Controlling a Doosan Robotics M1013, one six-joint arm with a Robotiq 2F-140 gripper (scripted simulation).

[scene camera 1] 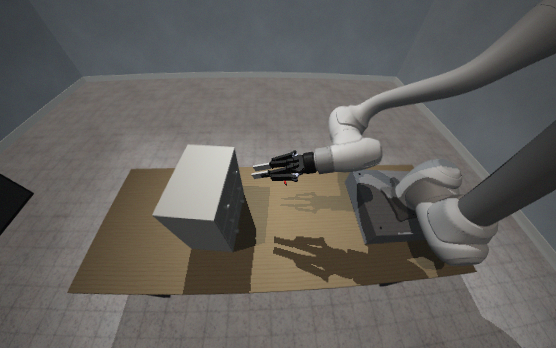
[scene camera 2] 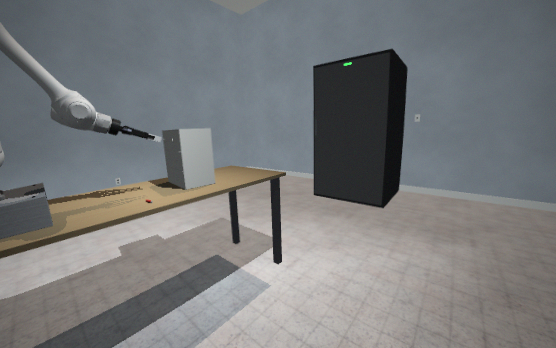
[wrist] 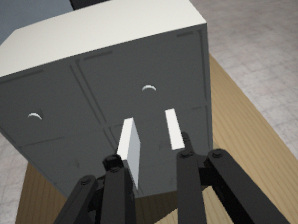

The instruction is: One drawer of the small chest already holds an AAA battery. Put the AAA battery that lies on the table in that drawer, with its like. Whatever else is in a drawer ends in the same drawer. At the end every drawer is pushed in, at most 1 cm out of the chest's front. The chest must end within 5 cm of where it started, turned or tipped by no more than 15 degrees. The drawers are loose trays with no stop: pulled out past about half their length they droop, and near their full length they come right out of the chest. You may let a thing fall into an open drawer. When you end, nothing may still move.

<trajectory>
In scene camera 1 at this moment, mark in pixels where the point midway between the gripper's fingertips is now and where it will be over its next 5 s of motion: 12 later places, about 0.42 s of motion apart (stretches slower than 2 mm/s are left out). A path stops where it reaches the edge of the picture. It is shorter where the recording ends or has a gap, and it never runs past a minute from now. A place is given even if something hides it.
The gripper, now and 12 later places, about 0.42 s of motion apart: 253, 172; 244, 173; 243, 173; 239, 173; 236, 173; 234, 173; 235, 173; 237, 173; 241, 173; 244, 173; 248, 173; 251, 174; 252, 174
</trajectory>
